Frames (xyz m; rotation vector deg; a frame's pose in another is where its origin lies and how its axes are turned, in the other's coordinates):
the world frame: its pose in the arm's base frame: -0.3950 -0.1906 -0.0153 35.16 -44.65 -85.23
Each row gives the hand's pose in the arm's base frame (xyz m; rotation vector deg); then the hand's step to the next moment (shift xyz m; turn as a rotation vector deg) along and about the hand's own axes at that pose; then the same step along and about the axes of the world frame.
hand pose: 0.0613 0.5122 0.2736 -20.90 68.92 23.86
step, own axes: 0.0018 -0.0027 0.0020 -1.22 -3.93 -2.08
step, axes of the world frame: 0.0008 0.0015 -0.0034 4.59 0.39 0.05
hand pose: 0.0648 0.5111 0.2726 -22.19 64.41 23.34
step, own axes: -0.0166 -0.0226 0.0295 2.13 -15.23 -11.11
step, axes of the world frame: 0.0071 0.0398 -0.0045 17.90 -4.18 -4.71
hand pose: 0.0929 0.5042 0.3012 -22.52 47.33 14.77
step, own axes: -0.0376 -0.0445 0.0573 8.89 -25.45 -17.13
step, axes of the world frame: 0.0212 0.0759 0.0214 28.35 -6.62 -13.15
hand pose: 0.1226 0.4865 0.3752 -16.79 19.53 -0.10
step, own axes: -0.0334 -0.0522 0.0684 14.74 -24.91 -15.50
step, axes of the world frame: 0.0361 0.0633 0.0566 27.18 -3.28 -18.12
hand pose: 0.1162 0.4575 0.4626 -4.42 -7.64 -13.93
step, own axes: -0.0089 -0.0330 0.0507 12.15 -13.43 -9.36
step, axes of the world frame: 0.0307 0.0246 0.0468 15.40 0.53 -13.35
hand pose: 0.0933 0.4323 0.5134 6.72 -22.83 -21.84
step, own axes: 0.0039 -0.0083 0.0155 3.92 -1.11 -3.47
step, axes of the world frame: 0.0112 0.0072 0.0122 1.92 1.16 -4.86
